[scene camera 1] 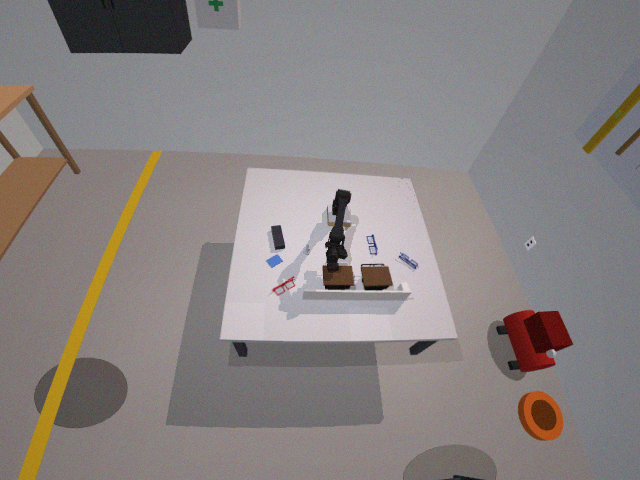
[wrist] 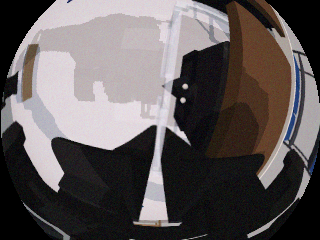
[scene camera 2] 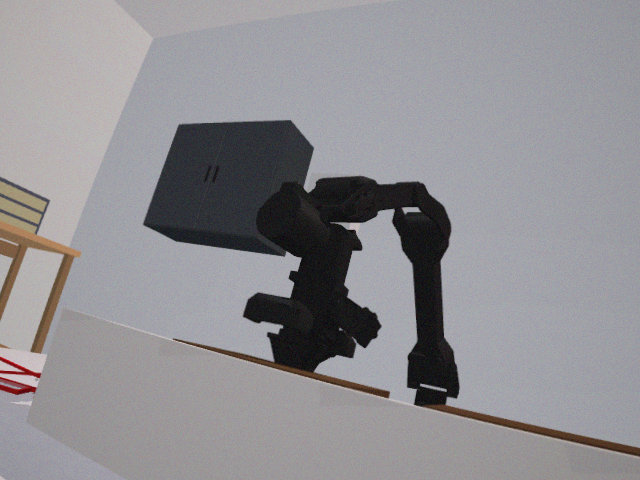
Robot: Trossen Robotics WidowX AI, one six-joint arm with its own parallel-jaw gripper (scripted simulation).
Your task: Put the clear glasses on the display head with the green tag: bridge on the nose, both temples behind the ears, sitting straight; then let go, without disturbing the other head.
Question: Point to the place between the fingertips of the gripper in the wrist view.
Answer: At 158,130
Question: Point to a display head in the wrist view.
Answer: At 237,100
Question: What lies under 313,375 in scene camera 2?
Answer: A display head.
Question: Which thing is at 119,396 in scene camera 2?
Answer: A white panel.
